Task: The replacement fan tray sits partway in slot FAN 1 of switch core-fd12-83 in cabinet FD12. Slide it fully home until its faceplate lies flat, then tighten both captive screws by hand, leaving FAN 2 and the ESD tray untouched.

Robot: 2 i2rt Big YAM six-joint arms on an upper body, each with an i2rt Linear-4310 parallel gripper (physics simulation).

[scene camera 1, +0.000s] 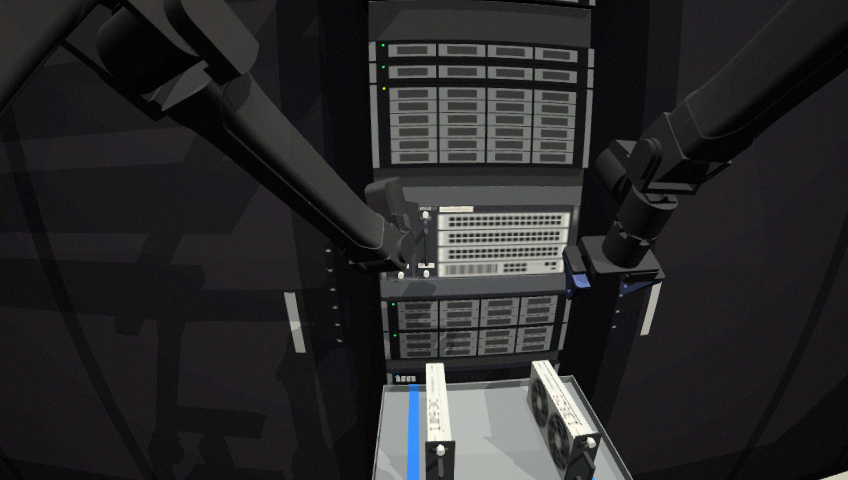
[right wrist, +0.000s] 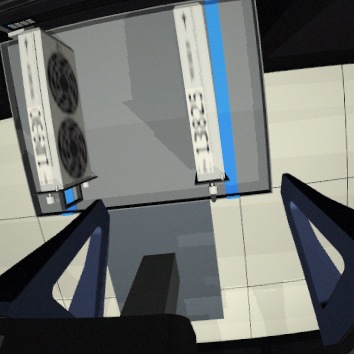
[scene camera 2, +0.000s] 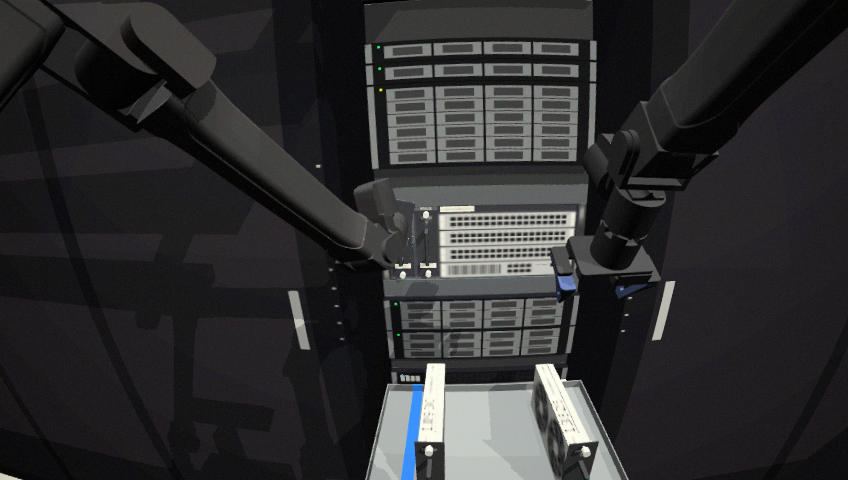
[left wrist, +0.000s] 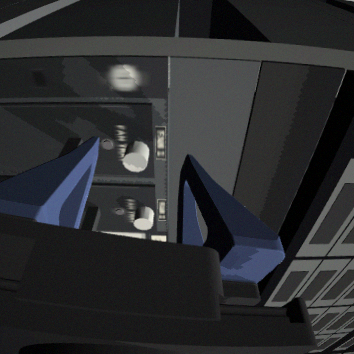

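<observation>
The FAN 1 faceplate (left wrist: 115, 114) spans the upper part of the left wrist view, with a white captive screw (left wrist: 136, 156) at its label end. The FAN 2 faceplate (scene camera 1: 432, 246) (scene camera 2: 433, 246) is beside it, with its own screw (left wrist: 143, 218). Whether FAN 1 lies flat is unclear. My left gripper (left wrist: 141, 154) is partly open, its blue fingertips on either side of the FAN 1 screw in the picture, gripping nothing. Its wrist hides most of FAN 1 in the scene views. My right gripper (scene camera 1: 596, 291) (scene camera 2: 590, 297) (right wrist: 190, 194) is wide open and empty, right of the switch (scene camera 1: 502, 229) (scene camera 2: 505, 229).
The ESD tray (scene camera 1: 493, 410) (scene camera 2: 476, 410) (right wrist: 105, 65) is below the cabinet units, holding two white fan trays, one at its left (scene camera 1: 436, 398) (scene camera 2: 435, 398) (right wrist: 192, 100) and one at its right (scene camera 1: 559, 404) (scene camera 2: 558, 404) (right wrist: 32, 100). Drive units stand above and below the switch.
</observation>
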